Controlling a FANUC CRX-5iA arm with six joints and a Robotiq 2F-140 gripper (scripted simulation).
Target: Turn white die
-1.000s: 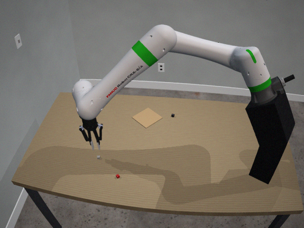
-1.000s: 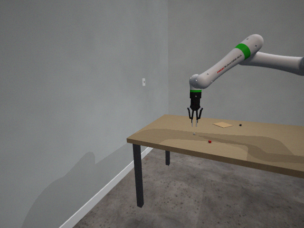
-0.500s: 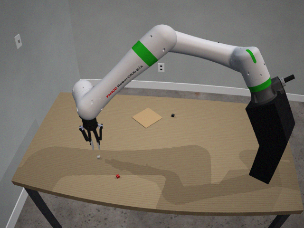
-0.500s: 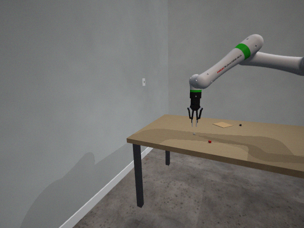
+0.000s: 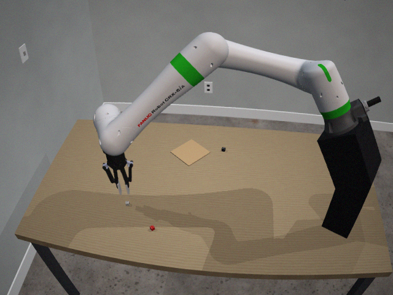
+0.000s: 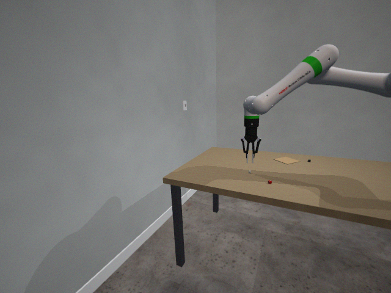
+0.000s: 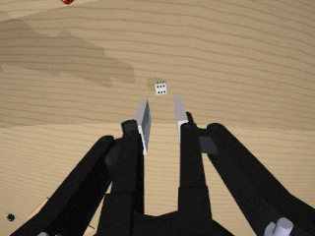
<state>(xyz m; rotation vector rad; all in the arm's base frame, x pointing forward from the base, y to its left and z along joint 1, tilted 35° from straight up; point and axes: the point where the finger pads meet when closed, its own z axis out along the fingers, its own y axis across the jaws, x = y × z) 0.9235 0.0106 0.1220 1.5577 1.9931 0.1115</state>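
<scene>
Right now the white die is 10 cm below my hand and 1 cm to the left of it. The rest, counted from my hand: tan mat 35 cm to the right, 26 cm behind, 10 cm below; then black die 42 cm behind, 37 cm to the right, 10 cm below; then red die 14 cm to the left, 13 cm behind, 10 cm below.
</scene>
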